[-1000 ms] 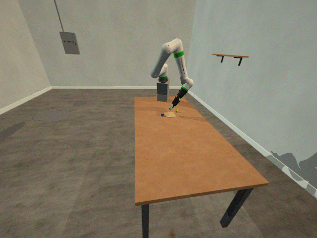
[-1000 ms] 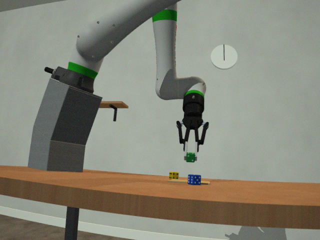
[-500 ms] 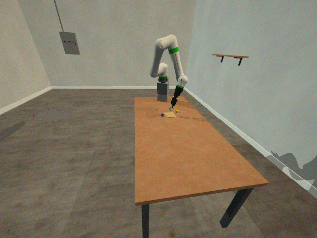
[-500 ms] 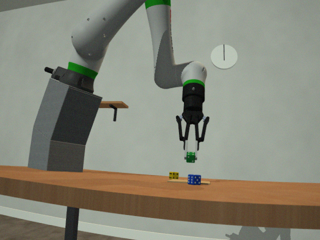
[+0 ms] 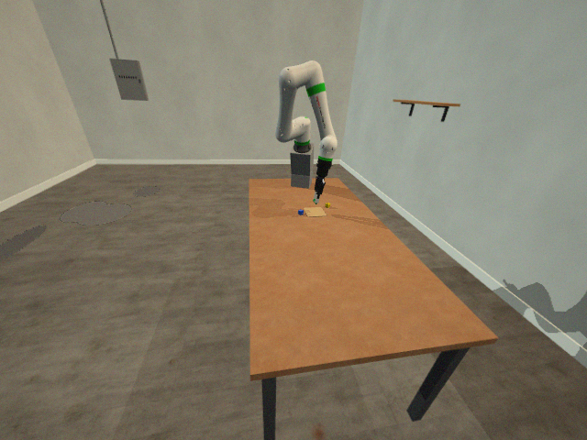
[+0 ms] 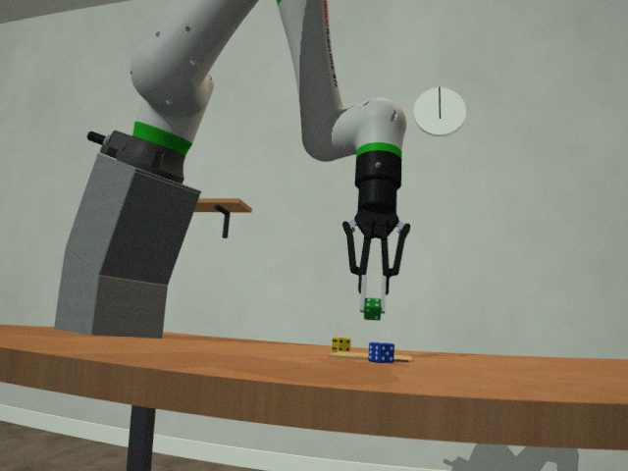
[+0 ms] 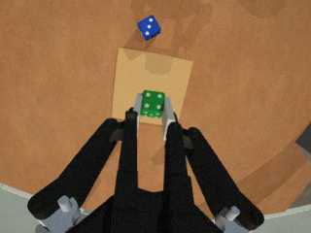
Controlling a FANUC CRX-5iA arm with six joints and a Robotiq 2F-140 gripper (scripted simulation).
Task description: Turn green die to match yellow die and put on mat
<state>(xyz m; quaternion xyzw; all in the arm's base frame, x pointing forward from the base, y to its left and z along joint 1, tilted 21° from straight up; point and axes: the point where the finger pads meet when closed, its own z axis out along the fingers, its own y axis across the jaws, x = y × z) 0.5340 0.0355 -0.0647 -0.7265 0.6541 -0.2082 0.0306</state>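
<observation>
Right now the tan mat is 11 cm below my hand. Round my hand: blue die: 11 cm to the right, 10 cm below, 3 cm ahead; then yellow die: 11 cm to the left, 10 cm below, 8 cm behind; then green die: 3 cm below.
</observation>
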